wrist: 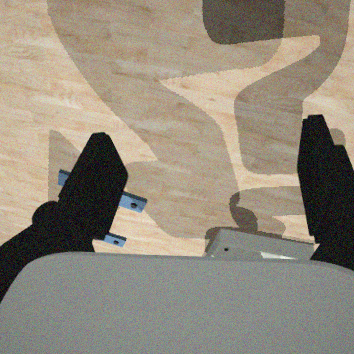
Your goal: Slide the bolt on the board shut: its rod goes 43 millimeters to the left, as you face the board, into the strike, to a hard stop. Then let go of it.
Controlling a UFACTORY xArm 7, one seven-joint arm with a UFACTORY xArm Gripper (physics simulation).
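Frame: origin at the arm's base, x ahead, y left, z up, level; centimetres.
Seen in the pictures: gripper, fingertip midpoint: (202,147).
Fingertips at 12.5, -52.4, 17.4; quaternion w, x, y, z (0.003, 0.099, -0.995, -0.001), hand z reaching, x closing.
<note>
Pixels of each thing's top centre, then the offset from my fingertips to it, as dx, dy, dz. "*": a spot on its surface instead. Level surfaces: height alone.
- blue bar, surface spot: (141,204) * +11.5, +33.6, -19.8
- smaller blue strip, surface spot: (117,240) * +19.4, +49.8, -19.7
- light wood surface, surface height: dz -20.6
My gripper (202,147) is open, its two black fingers wide apart with nothing between the tips. Part of a grey, flat-topped piece (255,242) with a small dark hole shows low in the wrist view, between the finger bases and close to the right finger; the grey gripper body hides its lower part. I cannot tell whether this piece is part of the board. The bolt, its rod and the strike cannot be made out.
A blue bar (141,204) with a hole lies partly behind the left finger. A smaller blue strip (117,240) with a hole shows below it. Both stand against the light wood surface (30,100), which bears broad shadows.
</note>
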